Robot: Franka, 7 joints.
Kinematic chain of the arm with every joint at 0, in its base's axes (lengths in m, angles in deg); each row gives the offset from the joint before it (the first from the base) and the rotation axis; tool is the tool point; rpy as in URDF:
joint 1: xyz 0 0 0.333 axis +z
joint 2: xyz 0 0 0 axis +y
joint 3: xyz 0 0 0.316 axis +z
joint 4: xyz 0.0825 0 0 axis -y
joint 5: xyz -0.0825 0 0.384 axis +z
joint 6: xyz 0 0 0 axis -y
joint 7: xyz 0.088 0 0 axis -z
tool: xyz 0 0 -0.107 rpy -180 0 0
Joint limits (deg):
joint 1: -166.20..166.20
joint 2: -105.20..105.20
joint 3: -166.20..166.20
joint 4: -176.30..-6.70
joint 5: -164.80..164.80
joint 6: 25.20..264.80
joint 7: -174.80..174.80
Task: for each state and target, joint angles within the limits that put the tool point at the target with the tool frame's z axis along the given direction. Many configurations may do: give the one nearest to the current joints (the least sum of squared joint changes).
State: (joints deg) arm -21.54 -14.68 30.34 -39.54 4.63 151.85 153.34
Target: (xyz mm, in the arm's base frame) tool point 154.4 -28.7 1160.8 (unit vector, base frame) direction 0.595 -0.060 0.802
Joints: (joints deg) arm -21.62 -12.07 10.86 -45.24 22.61 176.57 153.34
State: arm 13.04 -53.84 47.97 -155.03 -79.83 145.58 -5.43
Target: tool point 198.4 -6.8 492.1 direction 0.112 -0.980 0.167
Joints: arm -10.81 -82.76 33.72 -175.89 -67.41 104.14 -5.43
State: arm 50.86 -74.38 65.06 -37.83 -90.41 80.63 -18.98
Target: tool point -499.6 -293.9 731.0 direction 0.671 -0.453 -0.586
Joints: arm 26.67 -71.60 24.67 -35.21 -117.20 31.29 -18.98
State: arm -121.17 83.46 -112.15 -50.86 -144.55 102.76 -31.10
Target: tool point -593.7 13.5 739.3 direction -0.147 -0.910 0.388
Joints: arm -141.06 83.04 -123.08 -90.17 -141.00 69.33 -31.10
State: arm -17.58 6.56 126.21 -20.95 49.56 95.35 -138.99
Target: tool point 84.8 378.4 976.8 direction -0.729 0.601 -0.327
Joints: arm -38.94 20.62 132.56 -63.75 34.80 100.96 -138.99
